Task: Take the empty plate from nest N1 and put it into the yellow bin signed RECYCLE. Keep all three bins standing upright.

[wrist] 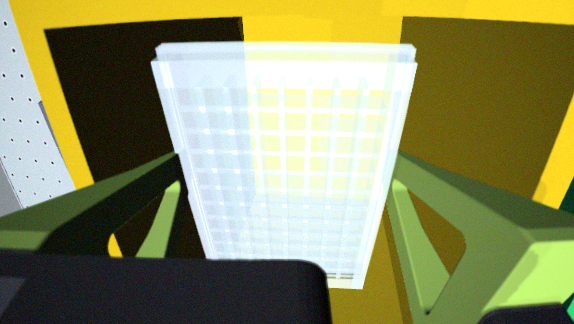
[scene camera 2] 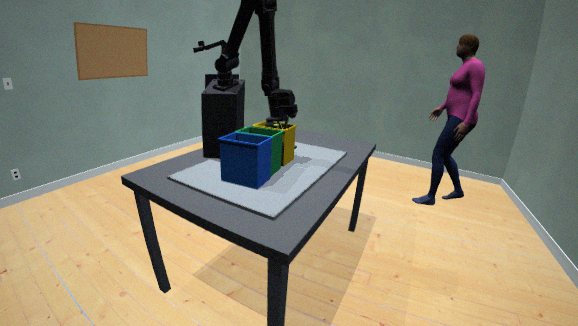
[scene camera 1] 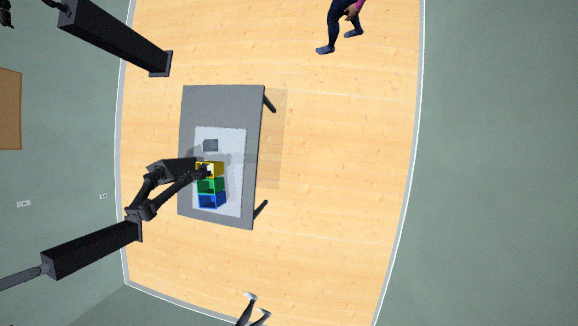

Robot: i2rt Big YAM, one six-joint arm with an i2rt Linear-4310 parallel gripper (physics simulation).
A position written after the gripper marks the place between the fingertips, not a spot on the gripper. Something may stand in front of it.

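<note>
There's a yellow bin (wrist: 484, 104), and there's a plate (wrist: 287, 147) too, though scene camera 2 misses the plate, which is hidden by a green bin. You can see a blue bin (scene camera 2: 245, 159), but the blue bin is out of frame in the wrist view. And the gripper (wrist: 286, 160) is in view as well.
</note>
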